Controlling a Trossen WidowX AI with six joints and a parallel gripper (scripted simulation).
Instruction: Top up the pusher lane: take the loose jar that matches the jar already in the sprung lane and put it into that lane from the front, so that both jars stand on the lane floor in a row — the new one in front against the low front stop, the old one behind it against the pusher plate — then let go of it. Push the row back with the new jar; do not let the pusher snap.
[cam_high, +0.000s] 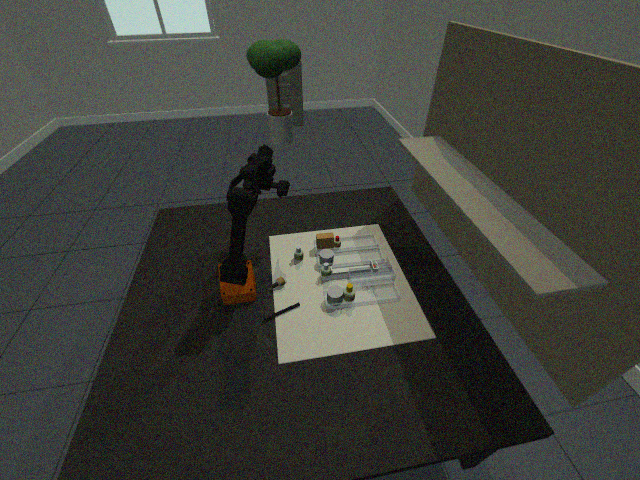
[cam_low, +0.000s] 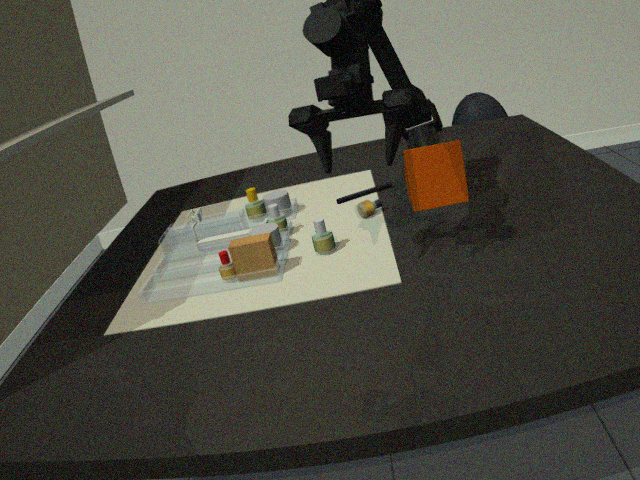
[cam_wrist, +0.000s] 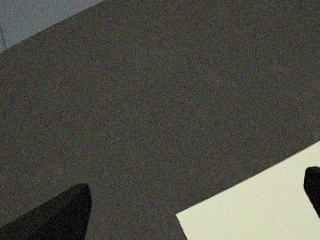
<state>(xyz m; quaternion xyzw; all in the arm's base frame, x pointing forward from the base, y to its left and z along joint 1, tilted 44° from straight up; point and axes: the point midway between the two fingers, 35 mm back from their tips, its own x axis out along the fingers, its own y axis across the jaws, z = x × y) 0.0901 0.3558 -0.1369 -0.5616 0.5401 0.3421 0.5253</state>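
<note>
The brown box is 230 mm ahead of my gripper tip, 130 mm to the right of it and 170 mm below it. The rest, counted from my gripper tip: black stick 50 mm ahead, 470 mm to the right, 200 mm below; clear lane rack 380 mm ahead, 320 mm to the right, 190 mm below; pusher plate 340 mm ahead, 320 mm to the right, 160 mm below.
</note>
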